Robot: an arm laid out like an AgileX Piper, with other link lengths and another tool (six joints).
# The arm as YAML. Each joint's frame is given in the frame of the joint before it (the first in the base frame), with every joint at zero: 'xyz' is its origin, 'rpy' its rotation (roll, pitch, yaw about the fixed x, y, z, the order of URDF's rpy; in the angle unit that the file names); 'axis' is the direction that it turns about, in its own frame. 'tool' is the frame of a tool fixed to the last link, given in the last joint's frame.
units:
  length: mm
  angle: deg
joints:
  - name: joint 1
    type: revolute
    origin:
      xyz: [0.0, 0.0, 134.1]
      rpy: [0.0, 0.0, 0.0]
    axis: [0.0, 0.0, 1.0]
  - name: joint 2
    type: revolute
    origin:
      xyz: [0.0, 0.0, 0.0]
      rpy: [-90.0, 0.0, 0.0]
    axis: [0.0, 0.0, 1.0]
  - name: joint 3
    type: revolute
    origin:
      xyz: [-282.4, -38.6, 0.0]
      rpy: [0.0, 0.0, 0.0]
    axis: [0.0, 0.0, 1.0]
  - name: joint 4
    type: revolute
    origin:
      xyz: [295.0, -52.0, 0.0]
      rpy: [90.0, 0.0, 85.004]
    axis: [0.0, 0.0, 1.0]
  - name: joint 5
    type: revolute
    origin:
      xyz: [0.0, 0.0, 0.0]
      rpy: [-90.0, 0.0, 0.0]
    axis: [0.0, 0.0, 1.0]
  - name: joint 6
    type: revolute
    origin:
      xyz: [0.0, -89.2, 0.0]
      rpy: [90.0, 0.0, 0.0]
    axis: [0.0, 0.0, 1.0]
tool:
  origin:
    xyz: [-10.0, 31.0, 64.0]
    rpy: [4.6, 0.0, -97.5]
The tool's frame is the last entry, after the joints.
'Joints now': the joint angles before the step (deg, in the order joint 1, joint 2, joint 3, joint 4, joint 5, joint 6). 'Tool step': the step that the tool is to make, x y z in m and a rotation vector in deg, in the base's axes. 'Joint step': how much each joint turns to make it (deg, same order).
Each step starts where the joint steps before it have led.
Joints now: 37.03, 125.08, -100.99, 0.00, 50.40, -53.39
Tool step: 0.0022, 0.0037, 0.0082, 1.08, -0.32, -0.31
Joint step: 0.01, -0.06, -1.33, 0.66, 0.49, 0.12
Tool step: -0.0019, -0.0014, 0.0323, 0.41, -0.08, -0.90
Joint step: -0.01, -2.18, -2.63, -0.12, 4.49, 1.04
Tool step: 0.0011, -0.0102, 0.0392, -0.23, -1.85, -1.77
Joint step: -0.50, -3.14, -2.43, -1.97, 4.24, 1.71
